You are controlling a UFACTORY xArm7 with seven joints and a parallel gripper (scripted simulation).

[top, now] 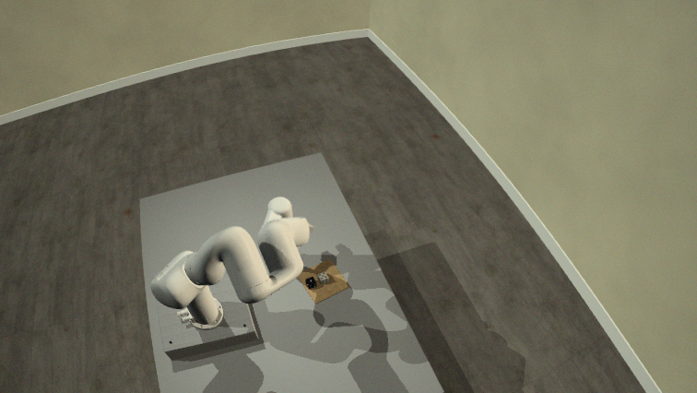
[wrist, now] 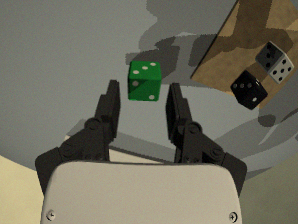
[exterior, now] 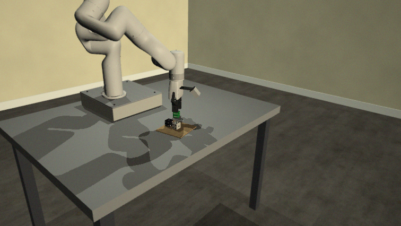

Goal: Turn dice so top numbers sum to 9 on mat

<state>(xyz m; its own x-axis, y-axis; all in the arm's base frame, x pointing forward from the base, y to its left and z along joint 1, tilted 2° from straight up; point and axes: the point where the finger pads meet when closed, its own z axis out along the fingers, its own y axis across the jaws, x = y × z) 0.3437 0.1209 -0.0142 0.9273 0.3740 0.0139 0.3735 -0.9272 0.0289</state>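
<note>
Right now my hand is 40 mm above the green die. From my hand the other things lie so: black die (50 mm ahead, 110 mm to the right, 40 mm below); white die (90 mm ahead, 110 mm to the right, 40 mm below); tan mat (90 mm ahead, 110 mm to the right, 50 mm below).
</note>
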